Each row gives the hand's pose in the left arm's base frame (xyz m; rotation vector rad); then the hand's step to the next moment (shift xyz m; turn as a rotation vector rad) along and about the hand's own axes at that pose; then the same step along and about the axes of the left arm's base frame.
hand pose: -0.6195 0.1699 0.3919 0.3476 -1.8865 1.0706
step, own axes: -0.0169 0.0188 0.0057 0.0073 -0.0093 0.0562
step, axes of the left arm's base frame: -0.0055 0.0034 -0.0251 -0.0305 -0.0486 -0.0008
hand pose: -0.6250 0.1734 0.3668 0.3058 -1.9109 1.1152
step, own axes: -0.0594 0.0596 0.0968 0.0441 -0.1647 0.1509
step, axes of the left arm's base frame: -0.0546 -0.0556 -0.1019 -0.0149 -0.2048 0.0984
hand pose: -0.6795 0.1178 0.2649 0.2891 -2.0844 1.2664
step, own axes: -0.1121 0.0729 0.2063 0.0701 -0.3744 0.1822
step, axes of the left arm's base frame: -0.0413 -0.1555 -0.1858 0.0578 -0.3332 0.2529
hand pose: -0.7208 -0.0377 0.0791 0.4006 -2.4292 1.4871
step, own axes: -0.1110 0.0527 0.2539 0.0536 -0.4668 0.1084
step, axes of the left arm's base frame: 0.0633 -0.1935 -0.1952 0.1128 -0.3059 0.3553
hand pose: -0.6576 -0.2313 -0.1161 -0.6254 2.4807 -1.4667
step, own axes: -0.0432 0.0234 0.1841 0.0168 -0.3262 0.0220
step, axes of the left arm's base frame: 0.1006 -0.1159 -0.1129 0.0774 -0.1621 0.2737
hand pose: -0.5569 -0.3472 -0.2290 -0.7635 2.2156 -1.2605
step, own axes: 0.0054 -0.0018 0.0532 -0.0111 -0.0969 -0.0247
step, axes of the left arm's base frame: 0.0306 -0.0369 -0.0238 0.0147 -0.0183 0.0978
